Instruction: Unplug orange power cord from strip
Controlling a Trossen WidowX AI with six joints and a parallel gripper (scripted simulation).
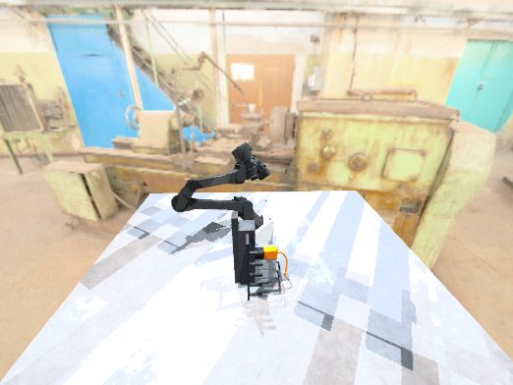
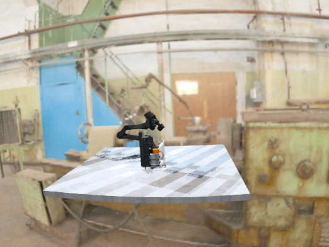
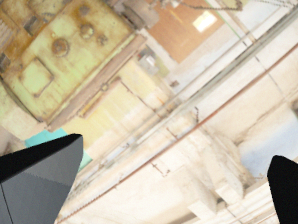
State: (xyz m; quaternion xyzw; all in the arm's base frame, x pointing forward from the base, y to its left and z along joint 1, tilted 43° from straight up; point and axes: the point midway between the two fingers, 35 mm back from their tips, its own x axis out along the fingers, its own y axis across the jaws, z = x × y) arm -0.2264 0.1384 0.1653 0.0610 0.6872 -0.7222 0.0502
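The orange plug lies 490 mm ahead of my gripper tip, 20 mm to the left of it and 170 mm below it.
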